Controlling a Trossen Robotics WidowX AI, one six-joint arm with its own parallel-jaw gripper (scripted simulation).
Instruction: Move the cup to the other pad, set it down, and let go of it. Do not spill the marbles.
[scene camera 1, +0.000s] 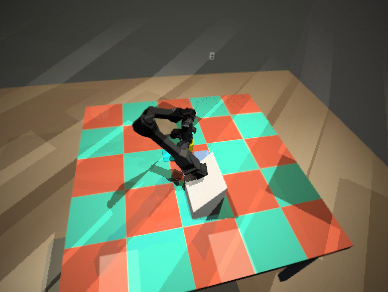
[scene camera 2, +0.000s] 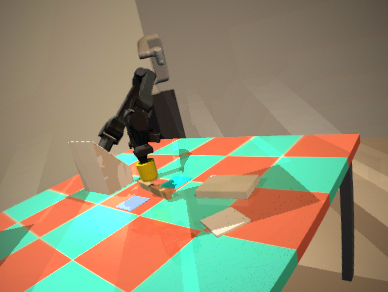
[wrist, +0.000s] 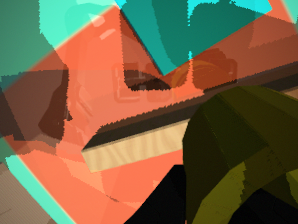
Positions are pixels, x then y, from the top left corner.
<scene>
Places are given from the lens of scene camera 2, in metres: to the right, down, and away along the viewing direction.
my gripper (scene camera 2: 146, 168): -0.18, 0.08, 1.09
thin plate (scene camera 2: 229, 219): 0.09, 0.19, 0.76
thick slab (scene camera 2: 216, 186): 0.07, 0.13, 0.95
The marked spots on the thin plate and the thick slab are 0.20 m apart.
</scene>
